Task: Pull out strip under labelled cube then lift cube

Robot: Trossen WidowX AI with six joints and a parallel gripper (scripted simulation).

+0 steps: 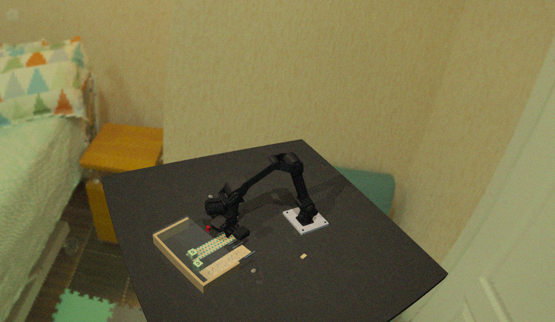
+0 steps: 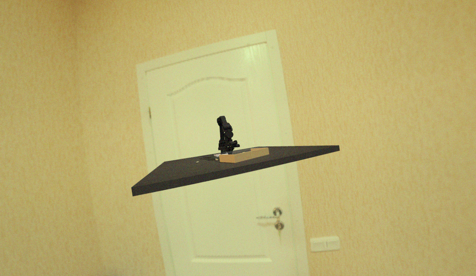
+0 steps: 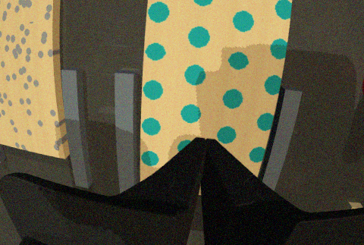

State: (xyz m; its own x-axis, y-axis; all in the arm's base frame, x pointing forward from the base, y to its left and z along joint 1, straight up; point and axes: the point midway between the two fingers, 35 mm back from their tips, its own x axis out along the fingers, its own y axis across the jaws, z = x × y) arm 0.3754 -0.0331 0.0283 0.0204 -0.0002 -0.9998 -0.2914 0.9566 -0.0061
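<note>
The grey disc lies 10 cm to the right of my gripper tip and 9 cm behind it. From my gripper tip the other things lie so: tan block 25 cm behind, 22 cm to the left; red cylinder 7 cm to the right, 6 cm ahead, 1 cm above.
</note>
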